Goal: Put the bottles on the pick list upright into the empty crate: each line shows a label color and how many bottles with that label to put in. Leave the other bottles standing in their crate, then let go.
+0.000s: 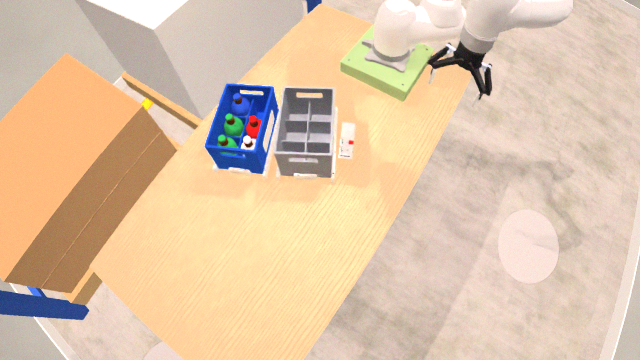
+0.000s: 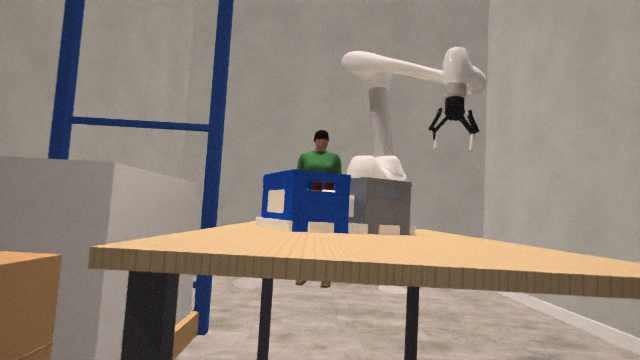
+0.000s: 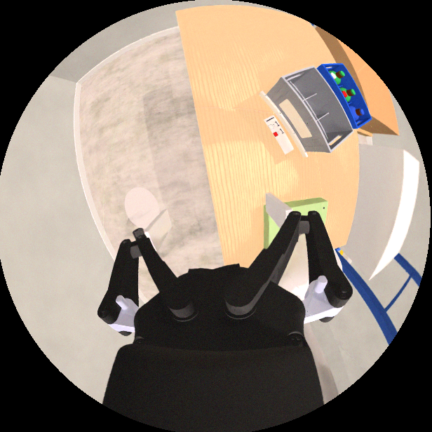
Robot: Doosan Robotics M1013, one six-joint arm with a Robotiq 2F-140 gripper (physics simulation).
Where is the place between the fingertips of my gripper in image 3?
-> At 216, 209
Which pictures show my gripper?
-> Image 1, image 2 and image 3: all of them.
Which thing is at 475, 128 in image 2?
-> My gripper.
